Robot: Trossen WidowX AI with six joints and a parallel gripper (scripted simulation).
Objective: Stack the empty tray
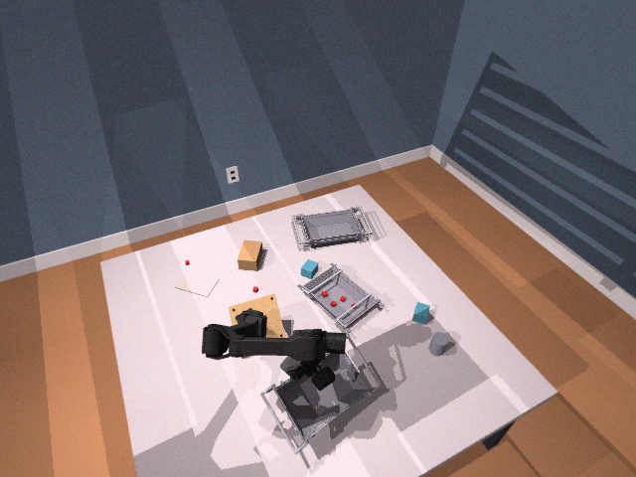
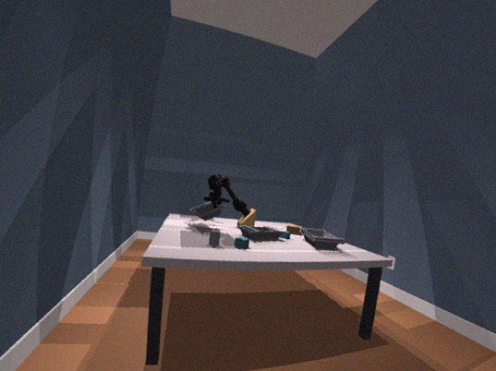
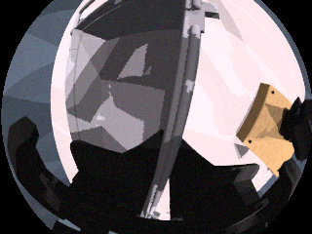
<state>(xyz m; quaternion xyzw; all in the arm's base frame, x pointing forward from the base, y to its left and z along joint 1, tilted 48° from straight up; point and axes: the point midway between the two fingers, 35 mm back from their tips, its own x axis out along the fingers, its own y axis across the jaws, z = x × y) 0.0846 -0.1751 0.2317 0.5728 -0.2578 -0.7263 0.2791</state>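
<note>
Right now the plastic tray is 10 mm ahead of my gripper tip and 80 mm to the right of it. From my gripper tip the other things lie so: tan block 90 mm ahead, 650 mm to the left, 100 mm below; then grey cylinder 480 mm ahead, 90 mm to the right, 90 mm below; then flat cream card 160 mm behind, 640 mm to the left, 120 mm below.
</note>
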